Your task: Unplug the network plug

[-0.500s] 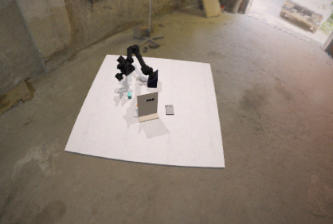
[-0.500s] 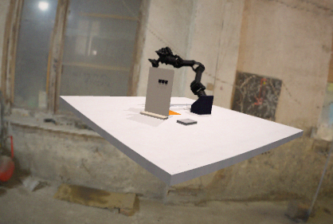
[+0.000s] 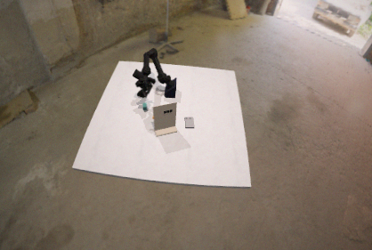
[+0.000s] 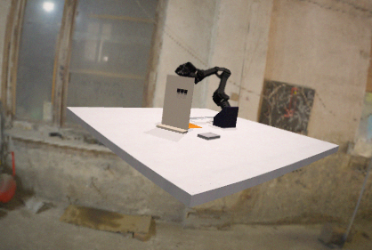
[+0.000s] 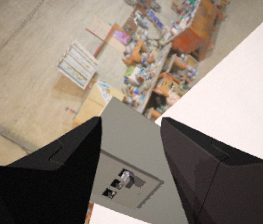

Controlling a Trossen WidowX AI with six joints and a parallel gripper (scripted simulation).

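Now: the network plug 60 mm ahead of my gripper tip, 130 mm to the left of it and 80 mm below it. Round my gripper tip: grey panel 80 mm ahead, 150 mm to the left, 160 mm below; teal block 130 mm behind, 60 mm to the right, 270 mm below; orange square 80 mm behind, 80 mm to the left, 290 mm below.
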